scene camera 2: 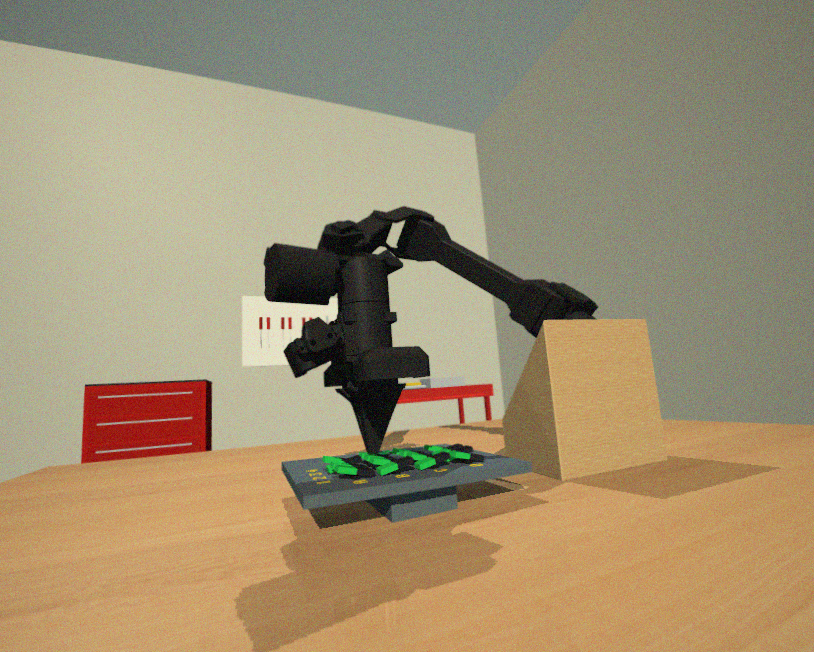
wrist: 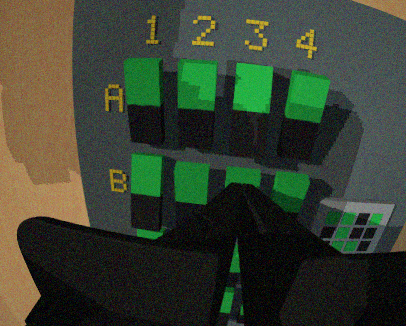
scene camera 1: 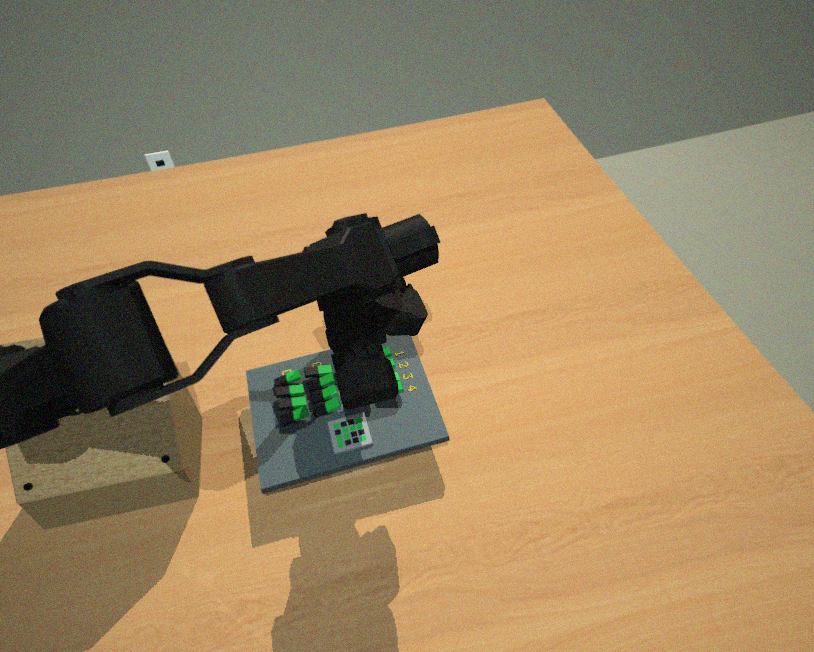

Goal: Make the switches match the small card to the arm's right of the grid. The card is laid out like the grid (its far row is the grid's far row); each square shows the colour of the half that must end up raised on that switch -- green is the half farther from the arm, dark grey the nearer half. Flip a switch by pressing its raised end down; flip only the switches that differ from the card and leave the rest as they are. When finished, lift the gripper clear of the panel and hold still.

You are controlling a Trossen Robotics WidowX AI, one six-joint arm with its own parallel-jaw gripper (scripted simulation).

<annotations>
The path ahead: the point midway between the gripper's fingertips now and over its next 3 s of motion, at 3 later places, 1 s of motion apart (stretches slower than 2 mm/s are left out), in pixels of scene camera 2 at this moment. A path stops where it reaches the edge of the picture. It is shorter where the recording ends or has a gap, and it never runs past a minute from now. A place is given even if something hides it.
My gripper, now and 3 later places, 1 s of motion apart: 373, 452; 372, 457; 366, 412; 367, 450
</annotations>
